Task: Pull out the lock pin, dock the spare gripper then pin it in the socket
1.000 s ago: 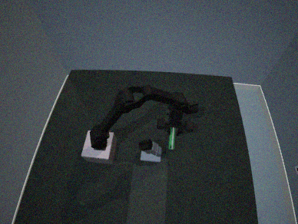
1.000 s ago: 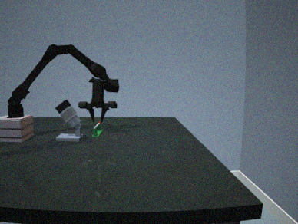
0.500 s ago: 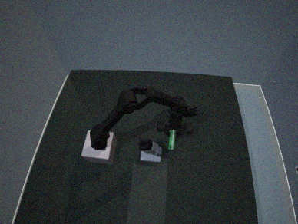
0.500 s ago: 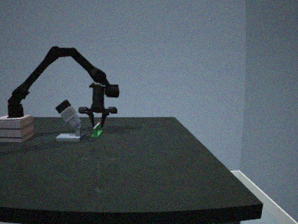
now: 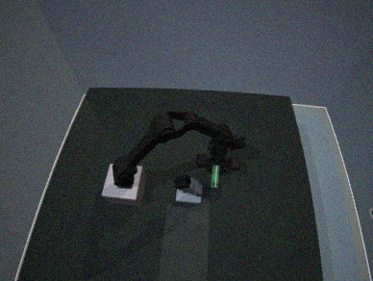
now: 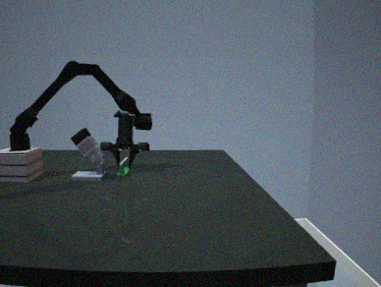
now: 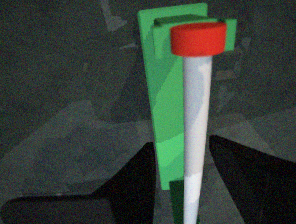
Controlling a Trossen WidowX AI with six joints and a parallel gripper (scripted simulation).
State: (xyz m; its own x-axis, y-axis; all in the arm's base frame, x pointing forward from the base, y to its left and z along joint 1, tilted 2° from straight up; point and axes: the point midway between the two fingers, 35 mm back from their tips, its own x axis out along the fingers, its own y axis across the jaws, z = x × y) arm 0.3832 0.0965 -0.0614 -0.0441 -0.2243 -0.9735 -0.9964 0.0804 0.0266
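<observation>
Right now my gripper tip is 1 cm to the right of the green rest and 1 cm below it. From my gripper tip the other things lie so: grey mount socket: 10 cm behind, 10 cm to the right, 4 cm above; spare gripper: 12 cm behind, 10 cm to the right, 11 cm above.
</observation>
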